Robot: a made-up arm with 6 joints.
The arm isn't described. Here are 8 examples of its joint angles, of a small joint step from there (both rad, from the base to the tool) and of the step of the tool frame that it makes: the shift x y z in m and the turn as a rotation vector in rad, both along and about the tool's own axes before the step.
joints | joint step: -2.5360 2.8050 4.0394 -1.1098 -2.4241 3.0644 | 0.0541 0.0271 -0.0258 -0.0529 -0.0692 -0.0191
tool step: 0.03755 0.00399 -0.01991 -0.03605 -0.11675 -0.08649
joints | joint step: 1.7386 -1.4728 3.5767 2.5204 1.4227 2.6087 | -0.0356 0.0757 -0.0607 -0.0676 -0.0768 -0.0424
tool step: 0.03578 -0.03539 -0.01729 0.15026 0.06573 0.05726
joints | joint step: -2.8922 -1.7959 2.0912 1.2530 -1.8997 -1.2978 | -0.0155 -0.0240 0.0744 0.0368 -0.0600 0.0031
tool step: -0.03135 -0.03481 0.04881 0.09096 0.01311 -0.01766
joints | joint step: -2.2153 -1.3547 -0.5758 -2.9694 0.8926 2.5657 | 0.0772 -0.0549 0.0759 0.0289 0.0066 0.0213
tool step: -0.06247 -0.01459 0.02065 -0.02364 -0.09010 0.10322
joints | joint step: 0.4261 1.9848 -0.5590 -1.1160 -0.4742 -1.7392 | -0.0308 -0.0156 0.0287 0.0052 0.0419 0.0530
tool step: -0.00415 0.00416 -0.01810 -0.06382 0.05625 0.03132
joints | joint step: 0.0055 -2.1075 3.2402 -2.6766 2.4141 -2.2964 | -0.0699 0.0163 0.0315 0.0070 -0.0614 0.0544
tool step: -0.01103 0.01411 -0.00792 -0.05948 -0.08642 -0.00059
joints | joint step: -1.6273 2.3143 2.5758 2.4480 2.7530 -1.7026 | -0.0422 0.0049 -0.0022 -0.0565 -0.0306 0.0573
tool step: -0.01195 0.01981 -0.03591 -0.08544 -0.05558 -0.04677
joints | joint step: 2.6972 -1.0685 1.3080 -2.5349 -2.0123 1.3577 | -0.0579 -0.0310 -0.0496 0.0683 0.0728 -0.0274
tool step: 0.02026 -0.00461 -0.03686 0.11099 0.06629 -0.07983
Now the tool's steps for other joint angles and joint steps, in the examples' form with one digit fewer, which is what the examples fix.
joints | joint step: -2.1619 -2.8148 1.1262 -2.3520 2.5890 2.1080 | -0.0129 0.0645 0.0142 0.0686 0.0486 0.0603
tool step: 0.0172 0.0588 -0.0191 -0.0306 -0.0159 -0.1003
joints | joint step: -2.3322 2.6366 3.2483 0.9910 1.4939 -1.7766 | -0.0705 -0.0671 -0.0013 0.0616 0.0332 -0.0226
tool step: -0.0070 -0.0099 0.0579 -0.0691 0.1004 -0.0023
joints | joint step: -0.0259 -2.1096 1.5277 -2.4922 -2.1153 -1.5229 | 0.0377 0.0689 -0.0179 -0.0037 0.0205 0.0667
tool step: -0.0737 -0.0525 0.0186 -0.0383 -0.0071 0.1100
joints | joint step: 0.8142 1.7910 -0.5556 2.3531 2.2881 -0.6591 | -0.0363 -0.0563 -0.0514 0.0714 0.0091 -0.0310
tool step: 0.0275 0.0185 0.0018 0.0446 0.0125 0.0522
